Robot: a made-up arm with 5 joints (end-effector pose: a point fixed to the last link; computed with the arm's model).
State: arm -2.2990 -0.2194 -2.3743 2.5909 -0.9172
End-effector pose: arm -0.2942 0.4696 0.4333 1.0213 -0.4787 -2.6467
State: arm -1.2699 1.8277 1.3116 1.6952 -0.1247
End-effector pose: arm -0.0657 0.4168 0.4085 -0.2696 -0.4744 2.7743
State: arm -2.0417 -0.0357 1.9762 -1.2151 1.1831
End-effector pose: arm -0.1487 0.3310 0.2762 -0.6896 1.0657 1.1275
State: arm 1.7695 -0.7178 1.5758 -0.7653 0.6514
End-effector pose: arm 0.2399 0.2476 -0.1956 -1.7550 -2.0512 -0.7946
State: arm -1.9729 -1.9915 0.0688 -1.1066 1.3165
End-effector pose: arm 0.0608 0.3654 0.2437 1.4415 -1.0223 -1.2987
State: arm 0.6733 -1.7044 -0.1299 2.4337 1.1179
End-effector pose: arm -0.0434 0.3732 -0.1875 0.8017 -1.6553 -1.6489
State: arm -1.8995 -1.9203 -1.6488 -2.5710 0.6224
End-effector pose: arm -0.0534 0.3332 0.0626 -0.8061 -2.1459 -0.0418
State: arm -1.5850 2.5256 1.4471 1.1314 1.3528
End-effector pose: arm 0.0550 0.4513 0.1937 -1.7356 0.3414 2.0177
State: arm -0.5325 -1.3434 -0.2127 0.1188 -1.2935
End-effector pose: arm -0.4650 0.6108 0.2147 -1.0317 -0.5367 0.9322
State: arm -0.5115 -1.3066 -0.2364 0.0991 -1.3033
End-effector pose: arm -0.4566 0.6152 0.2168 -1.0088 -0.5329 0.8978
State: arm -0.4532 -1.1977 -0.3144 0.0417 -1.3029
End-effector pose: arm -0.4230 0.6263 0.2262 -0.9434 -0.4913 0.7819
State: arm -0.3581 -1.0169 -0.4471 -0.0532 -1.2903
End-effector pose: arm -0.3631 0.6220 0.2513 -0.8016 -0.4198 0.6025
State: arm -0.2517 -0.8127 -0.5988 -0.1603 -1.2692
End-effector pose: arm -0.2981 0.5804 0.2845 -0.5936 -0.3463 0.4344
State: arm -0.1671 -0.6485 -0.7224 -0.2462 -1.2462
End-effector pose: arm -0.2505 0.5216 0.3054 -0.3968 -0.2894 0.3312
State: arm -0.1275 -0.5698 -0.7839 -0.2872 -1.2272
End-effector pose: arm -0.2272 0.4873 0.3110 -0.2959 -0.2539 0.2916
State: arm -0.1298 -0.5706 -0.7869 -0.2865 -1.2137
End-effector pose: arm -0.2231 0.4883 0.3107 -0.2988 -0.2356 0.2885
